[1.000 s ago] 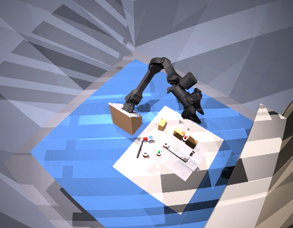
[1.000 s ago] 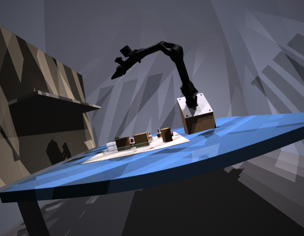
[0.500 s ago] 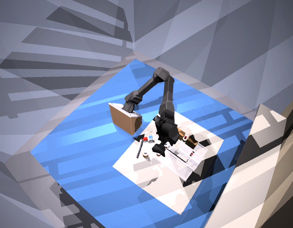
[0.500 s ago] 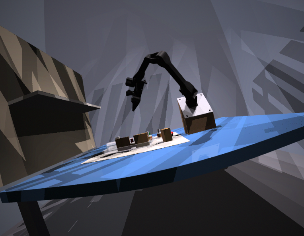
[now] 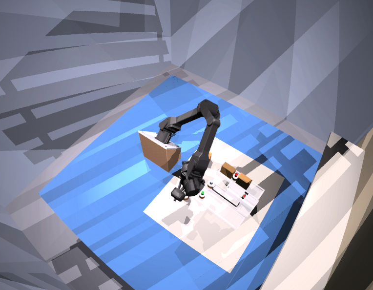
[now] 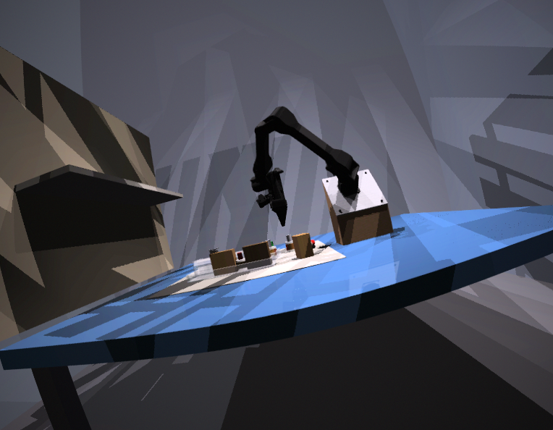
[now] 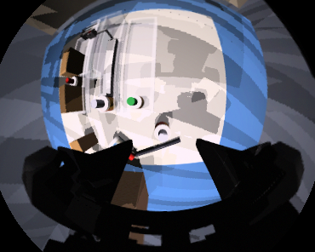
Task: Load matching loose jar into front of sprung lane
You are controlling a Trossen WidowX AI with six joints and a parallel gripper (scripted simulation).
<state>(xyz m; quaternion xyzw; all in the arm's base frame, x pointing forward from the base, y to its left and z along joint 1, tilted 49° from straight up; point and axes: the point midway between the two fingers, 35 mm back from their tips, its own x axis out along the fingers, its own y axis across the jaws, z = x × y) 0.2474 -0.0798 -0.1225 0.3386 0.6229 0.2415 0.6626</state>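
The dark rod is 70 mm behind my gripper tip, 20 mm to the left of it and 100 mm below it. From my gripper tip the other things lie so: brown box 20 mm behind, 260 mm to the left, 70 mm below; clear pusher lane 220 mm ahead, 130 mm to the left, 80 mm below.
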